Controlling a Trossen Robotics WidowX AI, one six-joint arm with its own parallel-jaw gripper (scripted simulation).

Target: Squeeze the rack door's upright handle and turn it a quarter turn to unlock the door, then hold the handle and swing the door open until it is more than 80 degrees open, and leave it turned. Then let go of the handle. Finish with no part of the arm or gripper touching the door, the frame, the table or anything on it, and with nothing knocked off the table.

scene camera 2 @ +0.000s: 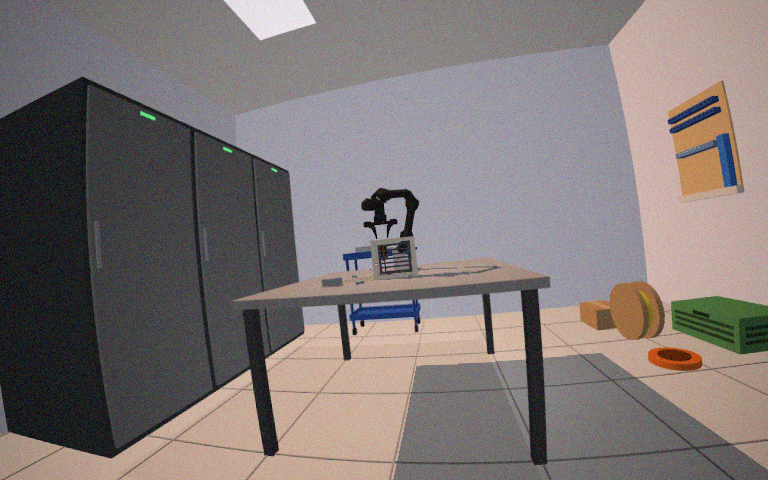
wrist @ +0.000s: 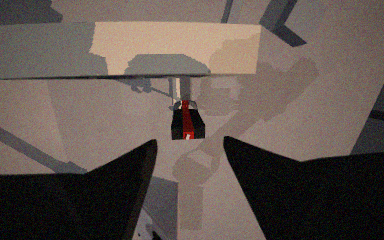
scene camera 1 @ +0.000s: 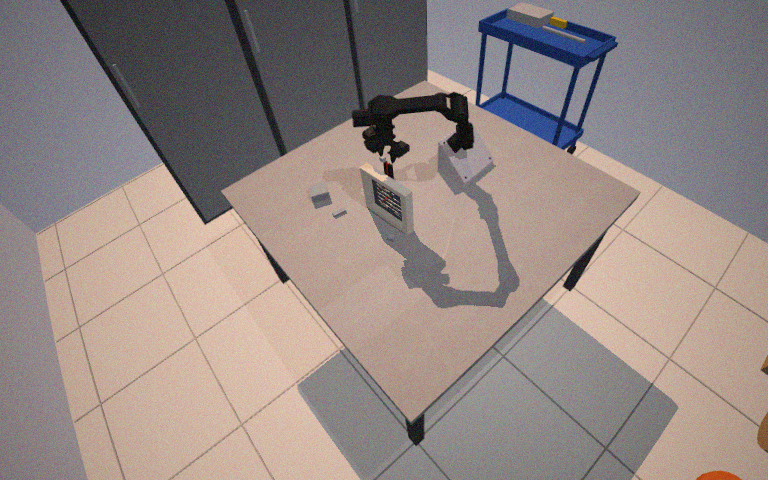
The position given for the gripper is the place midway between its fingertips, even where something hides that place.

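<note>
A door handle (wrist: 188, 130) is visible in the scene, and so is the gripper (scene camera 1: 387, 159), open and holding nothing. The gripper can also be seen in the wrist view (wrist: 190, 142).
</note>
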